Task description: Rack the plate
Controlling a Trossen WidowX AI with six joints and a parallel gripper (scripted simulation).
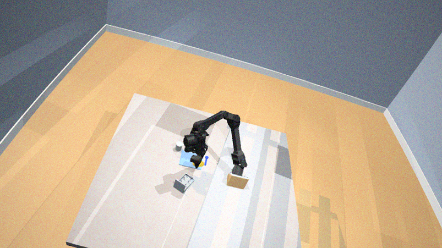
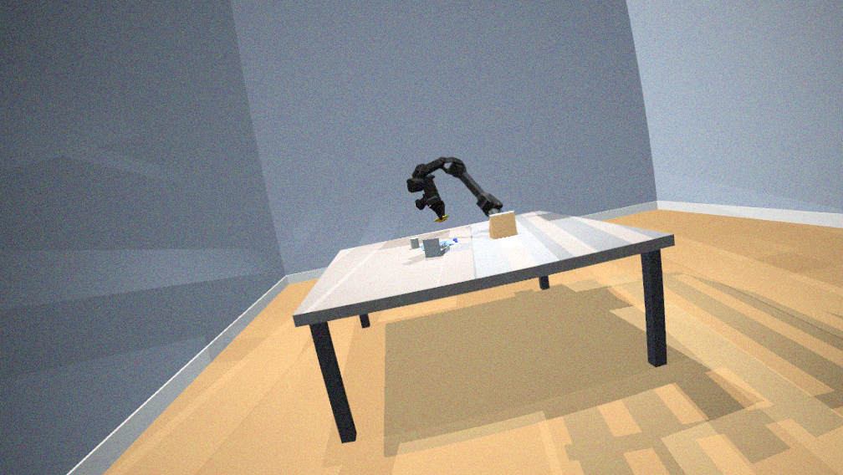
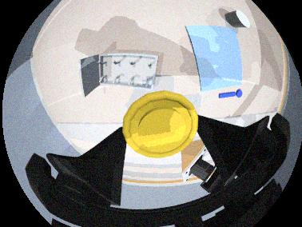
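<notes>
My gripper tip is now 40 mm short of the grey dish rack, 70 mm to the right of it and 110 mm above it. Also, from my gripper tip: light blue mat 50 mm ahead, 140 mm to the right, 130 mm below; then white cup 160 mm ahead, 200 mm to the right, 110 mm below; then yellow plate 10 mm above.
</notes>
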